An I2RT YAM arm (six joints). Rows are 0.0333 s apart.
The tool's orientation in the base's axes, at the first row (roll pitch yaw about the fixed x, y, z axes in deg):
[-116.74 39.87 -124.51]
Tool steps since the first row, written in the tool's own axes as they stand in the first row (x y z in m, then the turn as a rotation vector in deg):
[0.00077 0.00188 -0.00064 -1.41 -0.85 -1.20]
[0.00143 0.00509 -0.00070 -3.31 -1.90 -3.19]
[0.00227 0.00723 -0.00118 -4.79 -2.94 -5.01]
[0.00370 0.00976 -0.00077 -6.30 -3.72 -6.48]
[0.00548 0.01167 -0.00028 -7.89 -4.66 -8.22]
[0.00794 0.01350 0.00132 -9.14 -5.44 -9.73]
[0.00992 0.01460 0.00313 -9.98 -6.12 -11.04]
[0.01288 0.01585 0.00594 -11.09 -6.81 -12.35]
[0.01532 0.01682 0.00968 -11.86 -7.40 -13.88]
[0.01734 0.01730 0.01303 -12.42 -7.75 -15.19]
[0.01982 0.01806 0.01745 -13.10 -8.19 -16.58]
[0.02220 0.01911 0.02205 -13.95 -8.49 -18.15]
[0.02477 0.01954 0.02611 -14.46 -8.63 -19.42]
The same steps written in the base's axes. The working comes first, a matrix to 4 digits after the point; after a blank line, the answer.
The tool's axes in the first row as the columns of a matrix, in the base's axes (used below as rounded here):
[-0.4348 -0.0464 0.8993]
[-0.6324 0.7267 -0.2683]
[-0.6410 -0.6854 -0.3453]

[-0.00100 0.00105 -0.00156 -0.43 0.60 1.90]
[-0.00149 0.00298 -0.00416 -1.34 1.57 4.53]
[-0.00238 0.00414 -0.00600 -2.29 2.24 6.82]
[-0.00275 0.00496 -0.00880 -2.92 3.02 8.83]
[-0.00318 0.00509 -0.01141 -3.75 3.81 11.09]
[-0.00289 0.00444 -0.01480 -4.52 4.44 12.95]
[-0.00218 0.00350 -0.01745 -5.30 4.83 14.40]
[-0.00099 0.00178 -0.02117 -5.97 5.38 16.04]
[0.00126 -0.00006 -0.02469 -6.98 5.85 17.47]
[0.00338 -0.00189 -0.02747 -7.90 6.30 18.52]
[0.00624 -0.00409 -0.03111 -8.83 6.78 19.74]
[0.00929 -0.00607 -0.03494 -9.86 7.52 21.03]
[0.01180 -0.00847 -0.03829 -10.78 8.08 21.89]

